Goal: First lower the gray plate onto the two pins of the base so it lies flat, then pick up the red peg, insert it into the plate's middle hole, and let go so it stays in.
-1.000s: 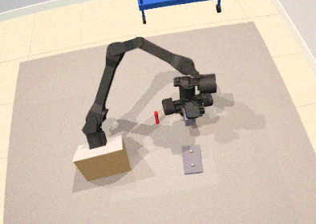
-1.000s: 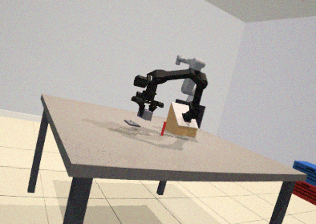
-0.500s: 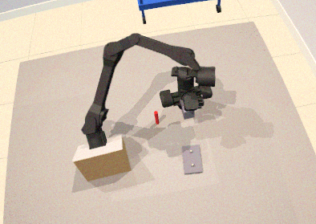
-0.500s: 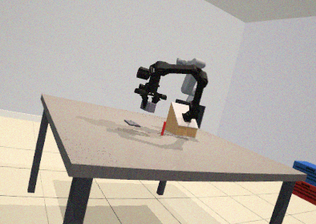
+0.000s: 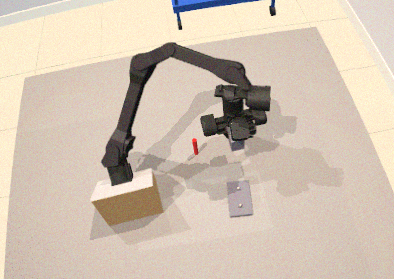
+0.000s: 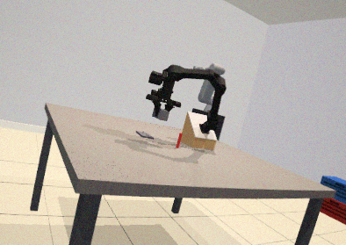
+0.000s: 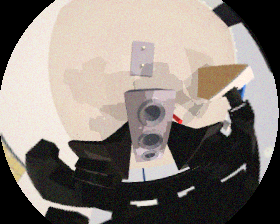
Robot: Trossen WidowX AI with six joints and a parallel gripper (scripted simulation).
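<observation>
Now: gripper tip 120 mm past the red peg, 100 mm above it and 60 mm to the right of it. Also, from my gripper tip: gray plate: 30 mm above.
</observation>
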